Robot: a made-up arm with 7 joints. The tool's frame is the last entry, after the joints. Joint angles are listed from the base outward. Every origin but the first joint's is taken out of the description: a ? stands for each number. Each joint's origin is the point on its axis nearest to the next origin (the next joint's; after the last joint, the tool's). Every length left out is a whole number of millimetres.
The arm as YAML. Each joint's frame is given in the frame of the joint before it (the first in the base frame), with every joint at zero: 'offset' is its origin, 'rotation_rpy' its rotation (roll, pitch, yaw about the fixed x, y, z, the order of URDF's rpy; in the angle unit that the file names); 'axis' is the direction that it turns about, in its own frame. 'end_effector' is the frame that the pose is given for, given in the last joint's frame.
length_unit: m
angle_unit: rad
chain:
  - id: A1
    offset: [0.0, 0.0, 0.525]
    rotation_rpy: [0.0, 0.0, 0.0]
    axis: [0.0, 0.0, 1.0]
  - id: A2
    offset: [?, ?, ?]
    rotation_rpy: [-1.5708, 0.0, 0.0]
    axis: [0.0, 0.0, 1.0]
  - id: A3
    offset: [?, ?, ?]
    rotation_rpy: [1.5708, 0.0, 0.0]
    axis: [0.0, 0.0, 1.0]
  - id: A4
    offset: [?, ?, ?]
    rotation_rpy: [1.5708, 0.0, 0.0]
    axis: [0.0, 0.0, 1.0]
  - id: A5
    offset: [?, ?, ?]
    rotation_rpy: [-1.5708, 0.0, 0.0]
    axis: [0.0, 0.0, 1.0]
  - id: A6
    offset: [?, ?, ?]
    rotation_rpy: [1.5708, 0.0, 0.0]
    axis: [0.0, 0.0, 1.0]
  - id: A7
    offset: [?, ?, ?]
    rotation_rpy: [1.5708, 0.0, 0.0]
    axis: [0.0, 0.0, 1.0]
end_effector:
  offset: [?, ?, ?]
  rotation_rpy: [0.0, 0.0, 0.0]
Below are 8 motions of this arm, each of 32 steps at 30 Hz.
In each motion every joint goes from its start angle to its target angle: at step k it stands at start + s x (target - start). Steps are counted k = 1, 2, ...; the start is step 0. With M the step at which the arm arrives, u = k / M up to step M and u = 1 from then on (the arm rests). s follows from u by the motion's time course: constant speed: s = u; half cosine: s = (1 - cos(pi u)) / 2; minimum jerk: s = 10 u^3 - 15 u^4 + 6 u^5.
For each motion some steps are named. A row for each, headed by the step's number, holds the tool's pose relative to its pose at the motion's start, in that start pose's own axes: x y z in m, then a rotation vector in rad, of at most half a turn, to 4 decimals.
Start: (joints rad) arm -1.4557 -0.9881 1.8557 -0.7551 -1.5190 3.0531 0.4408
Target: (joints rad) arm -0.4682 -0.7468 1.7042 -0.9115 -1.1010 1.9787 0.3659
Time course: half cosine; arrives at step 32
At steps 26, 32:
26: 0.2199 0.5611 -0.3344 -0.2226 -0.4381 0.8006
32: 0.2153 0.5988 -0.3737 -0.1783 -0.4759 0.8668

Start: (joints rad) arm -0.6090 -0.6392 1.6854 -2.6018 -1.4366 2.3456 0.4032
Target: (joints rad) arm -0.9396 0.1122 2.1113 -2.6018 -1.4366 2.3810 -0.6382
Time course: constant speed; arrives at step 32
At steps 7, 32:
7: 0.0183 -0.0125 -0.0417 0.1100 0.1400 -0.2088
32: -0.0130 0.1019 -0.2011 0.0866 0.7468 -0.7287

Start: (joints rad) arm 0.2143 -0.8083 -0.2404 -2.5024 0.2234 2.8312 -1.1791
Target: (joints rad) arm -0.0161 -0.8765 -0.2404 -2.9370 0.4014 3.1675 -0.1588
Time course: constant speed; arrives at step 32
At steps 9, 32:
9: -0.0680 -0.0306 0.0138 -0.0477 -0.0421 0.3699
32: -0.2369 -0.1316 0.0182 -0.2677 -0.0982 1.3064

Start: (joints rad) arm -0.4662 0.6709 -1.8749 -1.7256 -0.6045 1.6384 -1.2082
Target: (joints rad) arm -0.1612 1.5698 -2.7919 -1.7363 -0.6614 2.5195 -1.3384
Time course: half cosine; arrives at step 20
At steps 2, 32:
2: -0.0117 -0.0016 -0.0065 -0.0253 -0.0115 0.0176
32: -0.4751 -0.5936 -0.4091 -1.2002 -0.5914 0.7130

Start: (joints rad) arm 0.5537 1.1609 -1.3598 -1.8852 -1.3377 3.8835 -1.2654
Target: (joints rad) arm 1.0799 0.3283 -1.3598 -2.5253 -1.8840 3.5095 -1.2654
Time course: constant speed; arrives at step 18
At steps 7, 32:
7: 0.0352 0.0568 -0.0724 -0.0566 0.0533 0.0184
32: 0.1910 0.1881 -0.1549 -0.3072 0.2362 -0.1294

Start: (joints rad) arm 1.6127 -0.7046 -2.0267 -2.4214 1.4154 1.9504 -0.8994
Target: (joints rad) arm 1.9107 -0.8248 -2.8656 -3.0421 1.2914 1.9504 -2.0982
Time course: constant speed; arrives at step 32
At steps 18, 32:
18: -0.2742 0.2638 -0.1073 -0.0925 0.0510 -0.1234
32: -0.5480 0.3199 -0.1340 -0.1341 0.0865 -0.2229

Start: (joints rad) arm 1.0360 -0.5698 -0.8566 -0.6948 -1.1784 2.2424 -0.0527
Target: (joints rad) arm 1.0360 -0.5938 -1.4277 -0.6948 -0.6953 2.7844 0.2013
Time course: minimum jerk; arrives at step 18
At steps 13, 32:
13: -0.1485 0.1338 0.0853 -0.1124 0.2092 0.3747
32: -0.1742 0.1580 0.0899 -0.1400 0.2521 0.4316

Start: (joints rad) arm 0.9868 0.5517 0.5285 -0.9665 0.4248 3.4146 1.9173
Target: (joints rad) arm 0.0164 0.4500 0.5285 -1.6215 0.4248 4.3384 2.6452
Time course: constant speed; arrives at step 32
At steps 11, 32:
11: 0.1821 -0.1581 -0.0753 0.4408 0.1035 0.0871
32: 0.4311 -0.3862 -0.4041 1.2384 -0.0079 0.0478

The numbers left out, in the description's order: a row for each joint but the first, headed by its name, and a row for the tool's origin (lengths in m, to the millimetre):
A2: 0.0 0.0 0.0
A3: 0.0 -0.369 0.0
A4: 0.116 0.0 0.0
A5: -0.131 0.61 0.0
A6: 0.0 0.0 0.0
A7: 0.127 0.0 0.0
tool: 0.0 0.0 0.0

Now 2 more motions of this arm.
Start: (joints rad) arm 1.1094 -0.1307 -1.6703 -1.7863 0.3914 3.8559 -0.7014
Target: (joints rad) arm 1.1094 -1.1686 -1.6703 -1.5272 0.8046 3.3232 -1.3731
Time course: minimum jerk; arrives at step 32
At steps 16, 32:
16: -0.1712 0.2208 0.0743 -0.0256 -0.3741 0.3265
32: -0.4652 0.3507 0.0497 0.0686 -0.5747 0.7247

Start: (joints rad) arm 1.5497 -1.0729 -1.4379 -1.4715 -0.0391 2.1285 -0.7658
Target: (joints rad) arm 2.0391 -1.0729 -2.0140 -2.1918 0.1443 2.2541 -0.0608
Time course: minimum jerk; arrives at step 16
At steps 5, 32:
5: -0.0681 0.0065 0.1652 0.1203 -0.1416 0.1946
32: -0.5840 -0.2129 0.6364 0.3317 -0.9945 1.0823

